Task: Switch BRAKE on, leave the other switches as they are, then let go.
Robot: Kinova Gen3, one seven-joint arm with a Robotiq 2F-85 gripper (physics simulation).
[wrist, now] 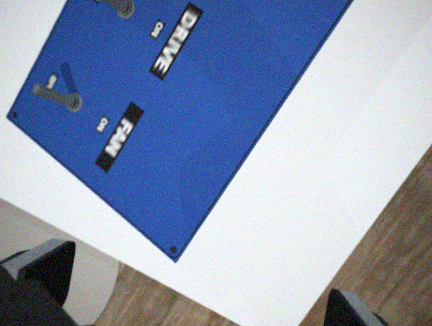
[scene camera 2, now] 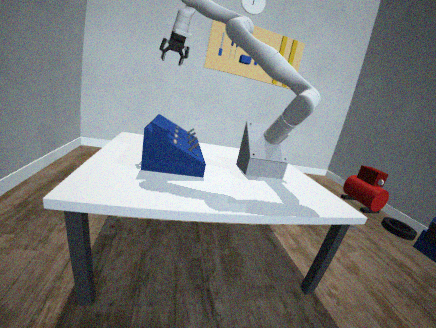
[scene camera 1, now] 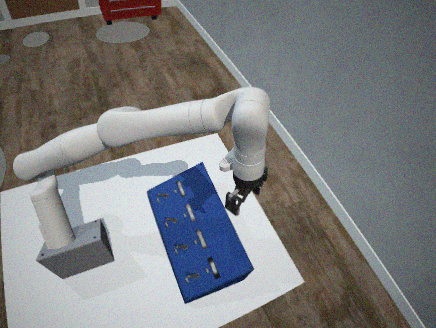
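A blue sloped switch box stands on the white table. It bears several levers beside name labels. In the wrist view, the FAN label is nearest the box's corner, and the DRIVE label is beside it. The FAN lever leans away from the ON mark next to its label. The DRIVE lever is cut off by the frame edge. The BRAKE label cannot be read in any view. My gripper is open and empty, high above the table.
The arm's grey base block stands on the table, facing the box's lever side. A tool board hangs on the wall behind. A red machine and a tyre are on the floor.
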